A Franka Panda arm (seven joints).
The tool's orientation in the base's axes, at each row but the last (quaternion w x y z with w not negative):
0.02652 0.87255 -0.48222 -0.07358
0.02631 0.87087 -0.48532 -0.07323
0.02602 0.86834 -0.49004 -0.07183
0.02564 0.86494 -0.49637 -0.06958
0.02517 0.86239 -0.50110 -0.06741
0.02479 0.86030 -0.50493 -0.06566
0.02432 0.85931 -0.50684 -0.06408
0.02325 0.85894 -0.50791 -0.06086
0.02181 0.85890 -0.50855 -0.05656
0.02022 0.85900 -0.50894 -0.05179
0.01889 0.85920 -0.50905 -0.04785
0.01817 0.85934 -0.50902 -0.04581
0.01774 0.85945 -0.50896 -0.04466
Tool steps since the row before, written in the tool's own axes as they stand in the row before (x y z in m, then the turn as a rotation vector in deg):
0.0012 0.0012 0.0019 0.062 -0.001 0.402
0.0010 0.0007 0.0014 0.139 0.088 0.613
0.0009 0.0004 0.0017 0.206 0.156 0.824
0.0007 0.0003 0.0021 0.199 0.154 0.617
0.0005 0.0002 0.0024 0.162 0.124 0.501
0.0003 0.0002 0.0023 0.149 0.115 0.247
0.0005 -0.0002 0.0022 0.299 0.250 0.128
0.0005 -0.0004 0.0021 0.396 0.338 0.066
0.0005 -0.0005 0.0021 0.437 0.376 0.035
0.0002 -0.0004 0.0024 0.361 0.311 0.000
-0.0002 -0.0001 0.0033 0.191 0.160 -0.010
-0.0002 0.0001 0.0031 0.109 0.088 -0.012
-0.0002 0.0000 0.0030 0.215 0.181 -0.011
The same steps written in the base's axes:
-0.0007 -0.0016 -0.0019 -0.029 -0.042 -0.404
-0.0003 -0.0012 -0.0014 -0.096 -0.149 -0.609
-0.0001 -0.0009 -0.0017 -0.151 -0.236 -0.817
-0.0002 -0.0007 -0.0021 -0.123 -0.234 -0.612
-0.0003 -0.0005 -0.0024 -0.098 -0.190 -0.497
-0.0003 -0.0003 -0.0023 -0.062 -0.180 -0.245
0.0001 -0.0003 -0.0022 -0.091 -0.380 -0.126
0.0003 -0.0002 -0.0022 -0.114 -0.508 -0.063
0.0004 -0.0002 -0.0022 -0.124 -0.563 -0.032
0.0002 0.0001 -0.0024 -0.099 -0.466 0.003
-0.0003 0.0003 -0.0033 -0.048 -0.245 0.011
-0.0005 0.0002 -0.0031 -0.024 -0.138 0.012
-0.0004 0.0002 -0.0030 -0.054 -0.276 0.012

